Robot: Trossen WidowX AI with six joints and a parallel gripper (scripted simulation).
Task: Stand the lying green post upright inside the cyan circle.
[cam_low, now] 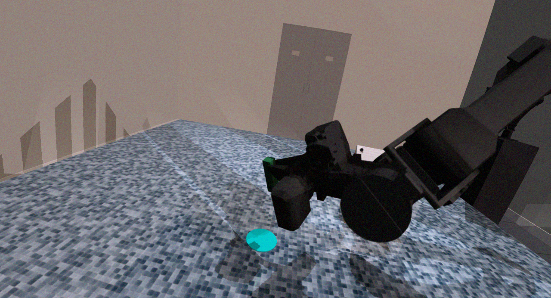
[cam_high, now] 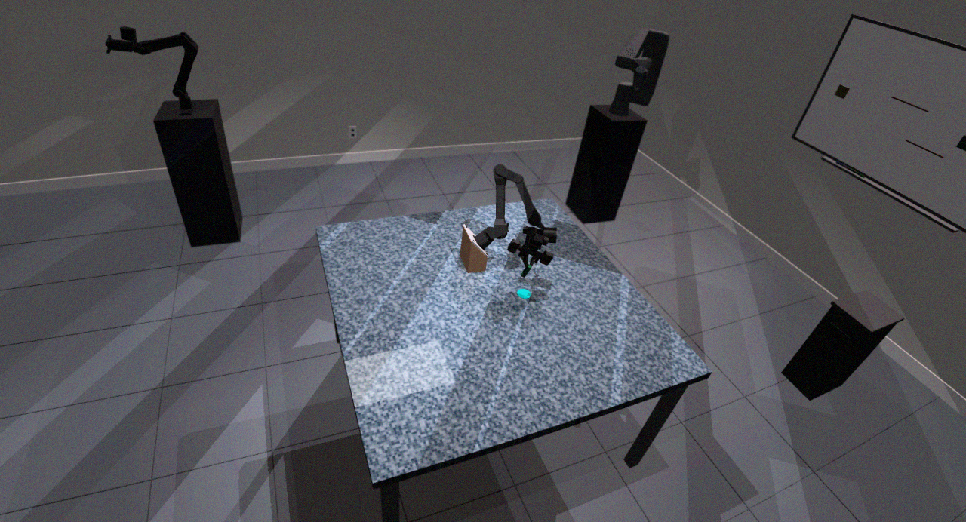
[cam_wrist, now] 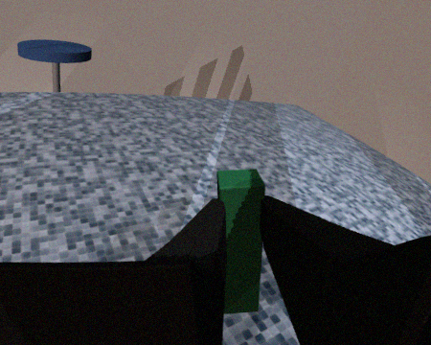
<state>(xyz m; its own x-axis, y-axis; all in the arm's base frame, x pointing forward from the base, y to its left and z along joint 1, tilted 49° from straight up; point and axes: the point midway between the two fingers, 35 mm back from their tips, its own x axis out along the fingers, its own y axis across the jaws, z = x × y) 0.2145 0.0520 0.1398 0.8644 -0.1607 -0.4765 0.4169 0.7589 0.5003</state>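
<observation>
Right now my gripper tip is 1 cm past the cyan circle, 1 cm to the right of it and 15 cm above it. From my gripper tip the other things lie so: green post (2 cm below).
</observation>
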